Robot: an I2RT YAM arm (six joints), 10 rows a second.
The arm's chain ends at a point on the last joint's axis. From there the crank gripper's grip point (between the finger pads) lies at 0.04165 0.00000 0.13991 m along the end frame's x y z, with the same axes.
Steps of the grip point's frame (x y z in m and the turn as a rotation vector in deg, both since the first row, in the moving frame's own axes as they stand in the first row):
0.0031 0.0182 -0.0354 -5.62 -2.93 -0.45
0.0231 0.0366 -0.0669 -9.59 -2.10 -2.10
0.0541 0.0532 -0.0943 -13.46 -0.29 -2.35
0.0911 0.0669 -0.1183 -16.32 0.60 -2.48
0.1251 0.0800 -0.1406 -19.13 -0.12 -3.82
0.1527 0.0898 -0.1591 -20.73 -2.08 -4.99
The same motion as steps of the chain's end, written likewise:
0.0102 0.0047 -0.0367 -5.62 -2.93 -0.45
0.0278 0.0146 -0.0665 -9.59 -2.10 -2.10
0.0542 0.0223 -0.0909 -13.46 -0.29 -2.35
0.0888 0.0295 -0.1125 -16.32 0.60 -2.48
0.1239 0.0369 -0.1334 -19.13 -0.12 -3.82
0.1557 0.0434 -0.1521 -20.73 -2.08 -4.99

